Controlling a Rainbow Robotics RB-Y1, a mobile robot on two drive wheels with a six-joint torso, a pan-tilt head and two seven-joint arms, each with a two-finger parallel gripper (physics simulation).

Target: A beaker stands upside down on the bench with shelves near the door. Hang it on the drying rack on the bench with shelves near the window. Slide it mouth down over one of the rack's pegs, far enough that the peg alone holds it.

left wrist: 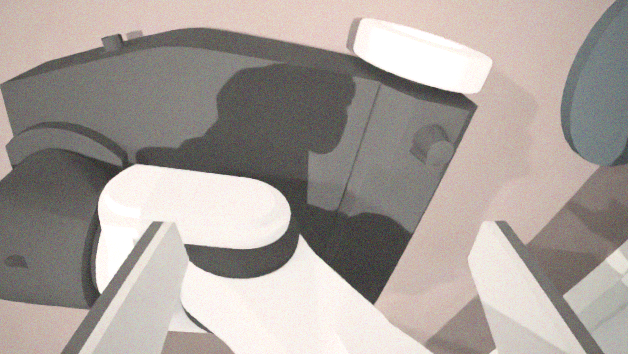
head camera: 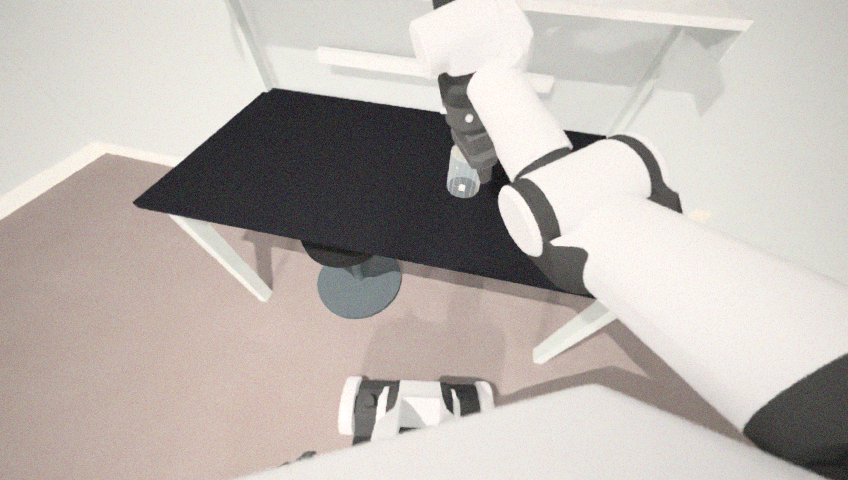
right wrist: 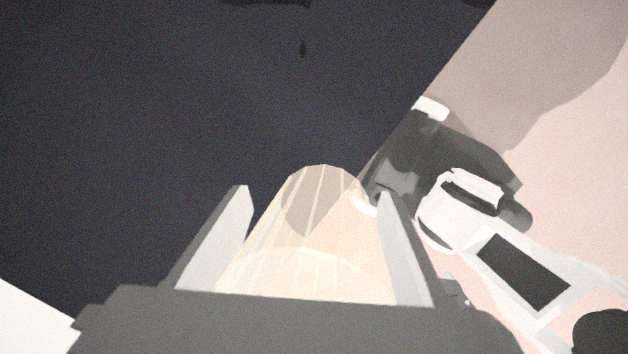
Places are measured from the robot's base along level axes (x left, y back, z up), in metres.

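Pixels of known places: left gripper, fingertip midpoint: (left wrist: 328, 242); right gripper, fingertip midpoint: (head camera: 476, 168) (right wrist: 313, 200).
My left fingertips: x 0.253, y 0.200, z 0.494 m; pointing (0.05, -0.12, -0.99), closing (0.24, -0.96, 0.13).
Observation:
Ahead of a thing's pixels: the offset from my left fingertips to its top centre. "spot": to the spot under its first point. Level surfaces: height alone.
The clear glass beaker {dz +0.579, dx -0.325, dy -0.536 m} (head camera: 462, 172) (right wrist: 310, 235) is between the fingers of my right gripper (head camera: 474, 170) (right wrist: 313, 200), which is shut on it. The beaker appears to be off the black bench top {dz +0.269 m} (head camera: 297, 166) (right wrist: 150, 100), near its front edge in the right wrist view. It leans slightly between the fingers in that view. I cannot tell which end is the mouth. My left gripper (left wrist: 328, 242) is open and empty, above my own base and low in front of me. The drying rack does not show in any view.
A stool with a round blue-grey foot {spot: dz -0.463, dx +0.092, dy -0.724 m} (head camera: 357, 291) (left wrist: 600, 105) stands under the bench's front edge. Slanted white bench legs (head camera: 220, 255) (head camera: 571, 333) stand at either side. A pale rail (head camera: 368, 60) runs behind the bench. My right arm covers the bench's right part.

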